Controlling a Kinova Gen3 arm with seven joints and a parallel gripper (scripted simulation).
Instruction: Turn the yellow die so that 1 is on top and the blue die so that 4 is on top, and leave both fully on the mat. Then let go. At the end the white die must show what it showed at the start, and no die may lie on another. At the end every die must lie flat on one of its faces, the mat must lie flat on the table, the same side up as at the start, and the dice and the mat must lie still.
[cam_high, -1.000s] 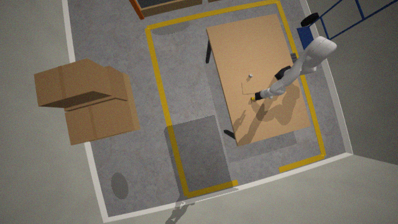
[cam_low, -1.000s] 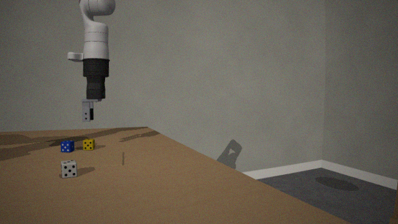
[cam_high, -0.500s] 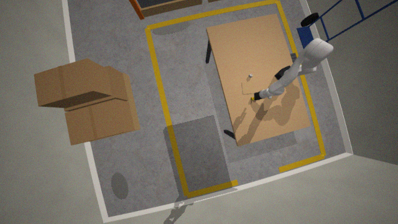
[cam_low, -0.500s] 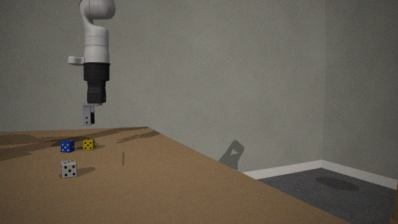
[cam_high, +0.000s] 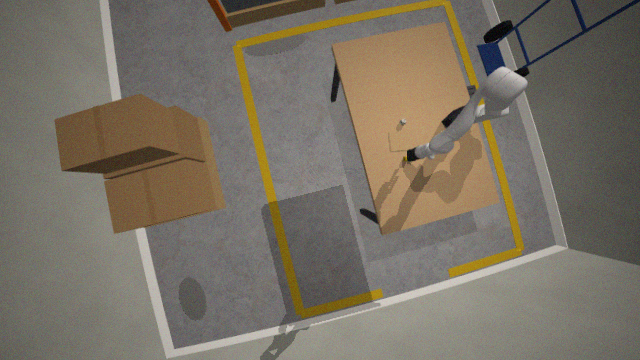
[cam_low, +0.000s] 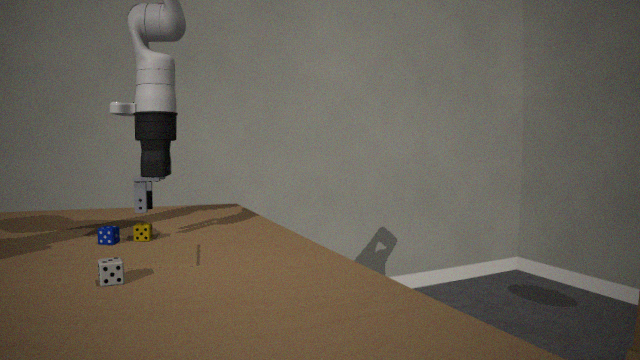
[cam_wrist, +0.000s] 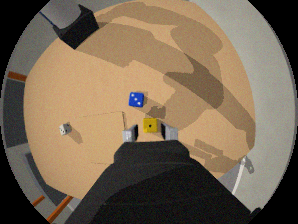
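Now: hand 60 mm above the yellow die. The rest, counted from my hand: white die (30 mm behind, 270 mm to the right, 60 mm below); tan mat (20 mm ahead, 130 mm to the right, 70 mm below); blue die (60 mm behind, 20 mm to the right, 60 mm below).
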